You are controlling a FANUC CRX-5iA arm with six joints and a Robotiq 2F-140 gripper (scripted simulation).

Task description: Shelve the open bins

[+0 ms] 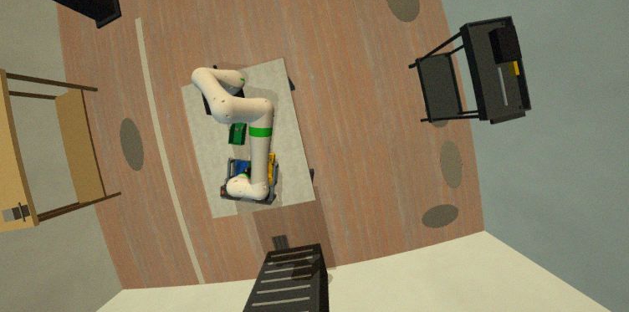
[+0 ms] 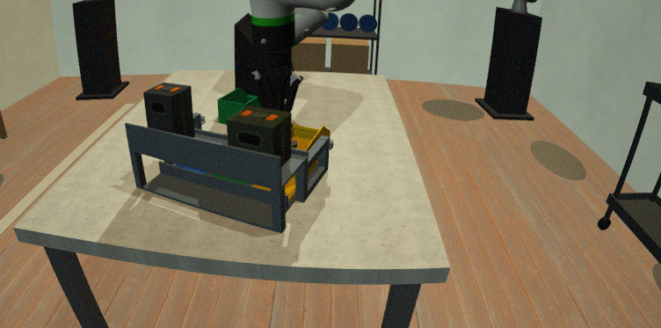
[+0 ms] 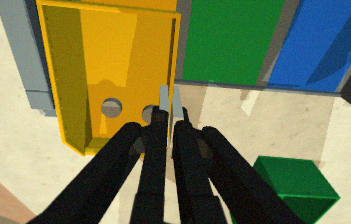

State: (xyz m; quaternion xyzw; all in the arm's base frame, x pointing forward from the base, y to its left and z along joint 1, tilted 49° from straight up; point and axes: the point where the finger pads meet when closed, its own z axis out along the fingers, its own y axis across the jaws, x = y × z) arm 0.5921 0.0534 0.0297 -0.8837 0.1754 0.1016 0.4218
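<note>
The yellow bin lies 50 mm to the left of my hand, 40 mm below it and 10 mm ahead of it. The rest, counted from my hand: green bin (290 mm behind, 110 mm to the right, 50 mm below).
</note>
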